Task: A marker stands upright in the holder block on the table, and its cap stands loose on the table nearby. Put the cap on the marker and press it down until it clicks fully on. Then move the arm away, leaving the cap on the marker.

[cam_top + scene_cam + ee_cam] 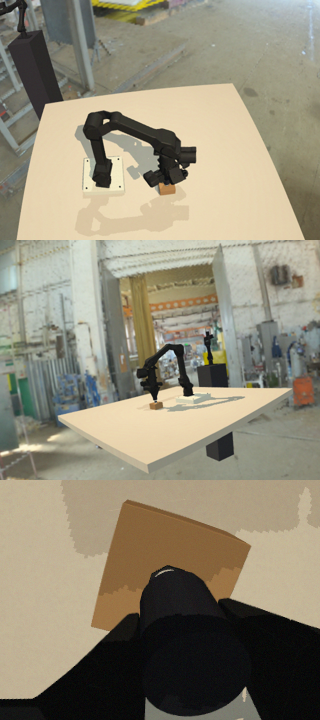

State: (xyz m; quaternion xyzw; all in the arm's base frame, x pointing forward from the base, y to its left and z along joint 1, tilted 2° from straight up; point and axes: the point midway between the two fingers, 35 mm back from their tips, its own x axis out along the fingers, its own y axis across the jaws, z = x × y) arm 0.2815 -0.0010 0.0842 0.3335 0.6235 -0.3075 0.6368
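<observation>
The black cap is 10 mm above my gripper tip. From my gripper tip the other things lie so: brown holder block 60 mm below.
</observation>
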